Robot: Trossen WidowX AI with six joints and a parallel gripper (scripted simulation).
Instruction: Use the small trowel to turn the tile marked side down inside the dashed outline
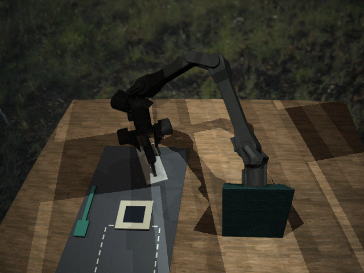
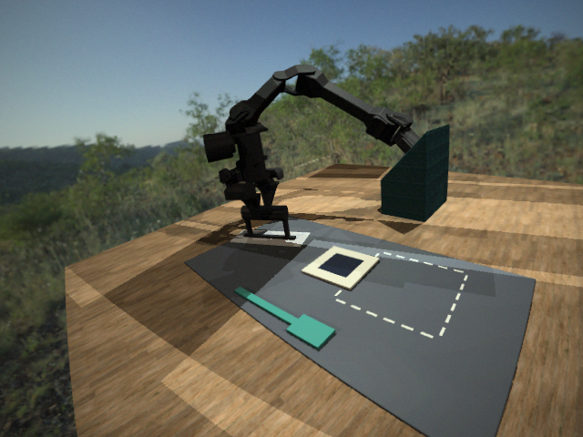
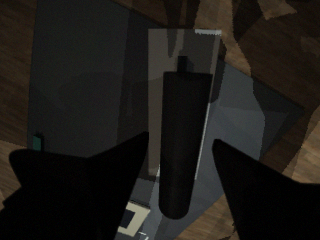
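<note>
Now: gripper tip 3 cm to the right of the pale grey flat trowel, 3 cm above it and 1 cm past it. Round my gripper tip: tile (25 cm to the left, 6 cm below, 1 cm behind); green trowel (27 cm to the left, 16 cm ahead, 6 cm below); dark mat (24 cm to the left, 8 cm below, 2 cm ahead).
</note>
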